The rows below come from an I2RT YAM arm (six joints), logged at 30 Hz.
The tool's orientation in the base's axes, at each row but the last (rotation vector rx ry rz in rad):
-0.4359 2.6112 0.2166
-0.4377 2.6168 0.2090
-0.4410 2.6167 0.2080
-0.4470 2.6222 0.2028
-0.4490 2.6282 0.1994
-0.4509 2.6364 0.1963
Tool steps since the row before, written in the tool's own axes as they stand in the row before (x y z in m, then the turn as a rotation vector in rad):
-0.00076 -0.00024 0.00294 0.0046 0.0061 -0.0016
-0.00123 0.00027 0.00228 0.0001 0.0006 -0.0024
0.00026 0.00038 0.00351 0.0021 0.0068 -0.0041
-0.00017 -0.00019 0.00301 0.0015 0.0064 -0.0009
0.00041 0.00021 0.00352 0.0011 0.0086 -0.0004
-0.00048 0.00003 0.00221 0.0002 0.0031 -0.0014
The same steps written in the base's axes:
0.00199 0.00065 -0.00221 -0.0066 0.0041 -0.0004
0.00192 0.00109 -0.00139 -0.0013 0.0000 0.0021
0.00116 0.00106 -0.00317 -0.0058 0.0049 0.0031
0.00149 0.00052 -0.00258 -0.0039 0.0054 0.0005
0.00106 0.00084 -0.00328 -0.0041 0.0077 0.0004
0.00131 0.00063 -0.00174 -0.0018 0.0026 0.0013

